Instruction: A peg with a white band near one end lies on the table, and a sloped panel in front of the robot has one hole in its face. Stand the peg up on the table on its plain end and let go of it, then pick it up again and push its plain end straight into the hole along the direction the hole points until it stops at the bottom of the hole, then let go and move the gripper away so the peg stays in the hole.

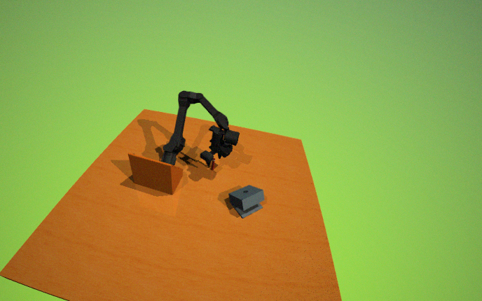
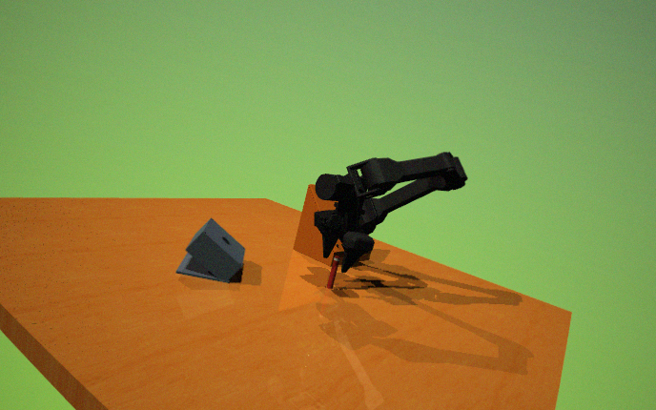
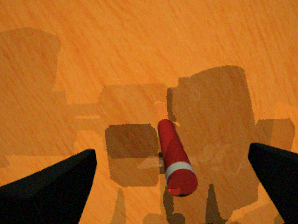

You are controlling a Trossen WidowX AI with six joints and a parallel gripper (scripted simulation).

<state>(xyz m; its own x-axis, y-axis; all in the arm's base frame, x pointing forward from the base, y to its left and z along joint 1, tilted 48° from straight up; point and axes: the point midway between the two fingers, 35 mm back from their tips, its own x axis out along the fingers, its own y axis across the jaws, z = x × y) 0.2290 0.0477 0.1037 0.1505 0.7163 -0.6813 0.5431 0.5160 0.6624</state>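
The red peg is right at my gripper tip. Also, from my gripper tip: grey sloped panel 20 cm to the right, 18 cm ahead, 1 cm below.
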